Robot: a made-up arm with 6 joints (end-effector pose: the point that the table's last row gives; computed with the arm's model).
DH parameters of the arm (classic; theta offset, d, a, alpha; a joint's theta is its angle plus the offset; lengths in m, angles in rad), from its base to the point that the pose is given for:
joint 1: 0 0.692 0.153 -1.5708
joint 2: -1.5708 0 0.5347 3.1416
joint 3: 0 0 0.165 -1.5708
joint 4: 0 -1.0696 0 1.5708
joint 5: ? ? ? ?
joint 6: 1.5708 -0.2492 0 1.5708
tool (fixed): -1.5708 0 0 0
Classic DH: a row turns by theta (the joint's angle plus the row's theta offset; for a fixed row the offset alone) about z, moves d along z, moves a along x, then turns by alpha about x.
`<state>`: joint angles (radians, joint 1 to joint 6).
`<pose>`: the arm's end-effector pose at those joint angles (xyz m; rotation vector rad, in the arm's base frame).
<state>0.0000 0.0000 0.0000 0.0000 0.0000 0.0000</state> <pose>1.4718 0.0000 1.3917 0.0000 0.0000 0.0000</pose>
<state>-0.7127 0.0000 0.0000 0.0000 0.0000 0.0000</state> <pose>1.1136 -0.9624 1.3917 0.0000 0.0000 -0.7127</pose>
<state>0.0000 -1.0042 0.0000 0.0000 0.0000 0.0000</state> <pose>0.2705 0.0000 2.1803 0.0000 -1.0042 0.0000</pose>
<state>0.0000 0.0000 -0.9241 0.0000 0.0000 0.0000</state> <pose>1.0793 0.0000 0.2736 0.0000 0.9241 0.0000</pose>
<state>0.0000 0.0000 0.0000 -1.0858 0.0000 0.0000</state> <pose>1.4718 0.0000 1.3917 1.0858 0.0000 0.0000</pose>
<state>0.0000 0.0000 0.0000 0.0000 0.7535 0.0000</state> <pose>1.4043 0.0000 1.5622 0.0000 -0.7535 0.0000</pose>
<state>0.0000 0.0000 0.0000 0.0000 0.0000 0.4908</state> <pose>1.4718 0.0000 1.3917 -0.4908 0.0000 0.0000</pose>
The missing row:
joint 5: 0 0 0 -1.5708
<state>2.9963 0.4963 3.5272 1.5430 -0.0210 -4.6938</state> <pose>0.9123 -0.1282 1.1440 -0.0001 -0.1115 -0.1237</pose>
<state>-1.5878 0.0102 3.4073 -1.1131 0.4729 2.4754</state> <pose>-0.0842 1.0383 0.6921 0.8068 1.8523 0.9259</pose>
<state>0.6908 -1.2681 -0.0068 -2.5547 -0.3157 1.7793</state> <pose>-0.1645 -0.0804 2.1657 0.9960 -1.1865 1.2821</pose>
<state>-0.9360 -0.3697 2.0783 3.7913 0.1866 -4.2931</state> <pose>-0.6944 0.8956 1.9323 -0.6573 -2.1432 0.0321</pose>
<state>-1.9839 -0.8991 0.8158 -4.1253 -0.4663 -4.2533</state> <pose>0.1859 0.6564 2.2709 -0.3181 -1.6920 0.5372</pose>
